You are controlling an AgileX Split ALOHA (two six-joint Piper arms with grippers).
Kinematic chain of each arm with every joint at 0, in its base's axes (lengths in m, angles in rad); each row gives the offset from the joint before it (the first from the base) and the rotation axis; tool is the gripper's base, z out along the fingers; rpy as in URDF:
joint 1: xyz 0 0 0.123 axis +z
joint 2: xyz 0 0 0 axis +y
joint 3: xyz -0.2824 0 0.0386 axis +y
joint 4: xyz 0.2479 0 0.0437 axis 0.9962 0 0.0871
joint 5: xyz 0 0 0 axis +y
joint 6: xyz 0.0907 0 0.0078 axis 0.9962 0 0.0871
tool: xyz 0 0 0 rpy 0 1.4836 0
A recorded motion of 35 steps. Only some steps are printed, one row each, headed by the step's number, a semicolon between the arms.
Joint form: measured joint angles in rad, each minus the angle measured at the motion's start. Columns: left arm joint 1, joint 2, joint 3, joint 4, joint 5, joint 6; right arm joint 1, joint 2, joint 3, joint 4, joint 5, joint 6.
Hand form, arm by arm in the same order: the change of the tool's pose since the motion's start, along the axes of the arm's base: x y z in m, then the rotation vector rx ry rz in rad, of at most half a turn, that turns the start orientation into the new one. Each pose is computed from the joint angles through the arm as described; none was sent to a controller.
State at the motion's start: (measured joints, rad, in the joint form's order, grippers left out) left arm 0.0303 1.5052 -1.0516 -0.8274 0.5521 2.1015; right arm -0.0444 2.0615 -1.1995 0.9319 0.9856 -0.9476
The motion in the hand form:
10: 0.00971 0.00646 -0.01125 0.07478 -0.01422 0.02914; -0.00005 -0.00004 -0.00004 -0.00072 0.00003 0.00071
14: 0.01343 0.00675 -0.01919 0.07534 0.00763 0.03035; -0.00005 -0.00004 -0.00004 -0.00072 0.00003 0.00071
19: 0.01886 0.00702 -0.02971 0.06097 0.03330 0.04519; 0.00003 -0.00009 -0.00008 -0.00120 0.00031 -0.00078
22: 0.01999 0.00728 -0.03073 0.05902 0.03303 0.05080; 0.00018 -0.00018 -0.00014 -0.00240 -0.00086 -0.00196
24: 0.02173 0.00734 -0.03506 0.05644 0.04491 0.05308; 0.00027 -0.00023 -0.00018 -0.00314 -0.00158 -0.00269
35: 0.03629 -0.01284 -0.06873 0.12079 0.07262 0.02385; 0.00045 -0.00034 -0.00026 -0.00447 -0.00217 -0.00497
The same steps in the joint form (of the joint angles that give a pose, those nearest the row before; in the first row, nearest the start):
10: 0.0000 0.0378 -0.0008 0.0580 -0.0767 0.0000; 0.0000 0.0000 0.0000 -0.0010 0.0000 0.0000
14: 0.0000 0.0623 -0.0012 0.0580 -0.0798 0.0000; 0.0000 0.0000 0.0000 -0.0010 0.0000 0.0000
19: 0.0000 0.0960 -0.0012 0.0386 -0.0917 0.0000; 0.0000 0.0000 0.0000 -0.0010 -0.0010 0.0012
22: 0.0000 0.1006 -0.0020 0.0344 -0.0976 0.0000; 0.0000 0.0000 0.0000 -0.0010 -0.0030 0.0013
24: 0.0000 0.1135 -0.0019 0.0310 -0.0994 0.0000; 0.0000 0.0000 0.0000 -0.0010 -0.0043 0.0013
35: -0.0760 0.2165 -0.0019 0.0617 -0.2010 0.0000; 0.0000 0.0000 0.0000 -0.0010 -0.0067 0.0024

